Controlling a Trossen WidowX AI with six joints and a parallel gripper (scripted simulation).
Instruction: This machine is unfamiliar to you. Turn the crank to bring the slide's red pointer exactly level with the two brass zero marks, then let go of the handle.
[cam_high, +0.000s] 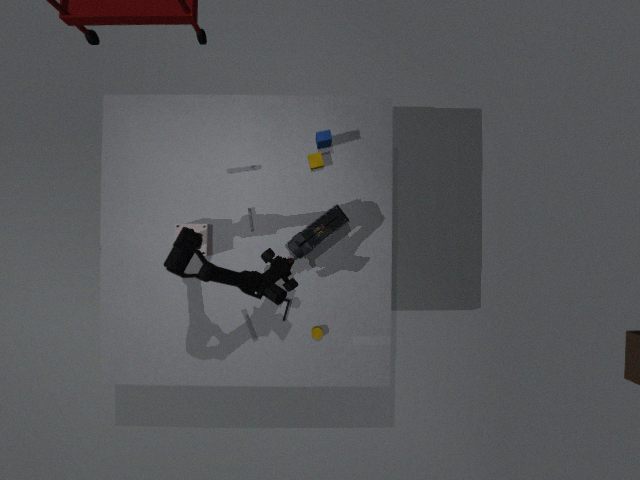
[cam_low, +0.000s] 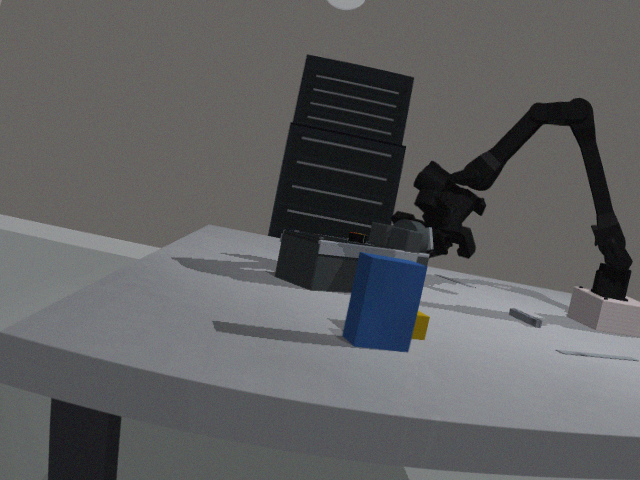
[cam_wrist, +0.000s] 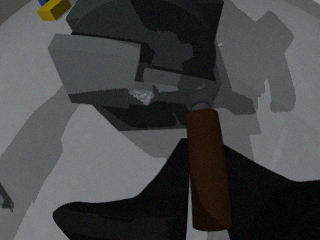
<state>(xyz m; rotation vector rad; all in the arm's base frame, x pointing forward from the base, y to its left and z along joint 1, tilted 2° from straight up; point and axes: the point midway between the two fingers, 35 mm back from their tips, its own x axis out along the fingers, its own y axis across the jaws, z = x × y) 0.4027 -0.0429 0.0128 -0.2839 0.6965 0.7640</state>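
My gripper tip is 3 cm below the brown crank handle, 1 cm to the left of it and 1 cm past it. From my gripper tip the other things lie so: red pointer 15 cm to the left, 11 cm ahead, 3 cm above; black hex key 21 cm to the right, 5 cm below, 1 cm behind; yellow block 44 cm to the left, 4 cm below, 4 cm ahead.
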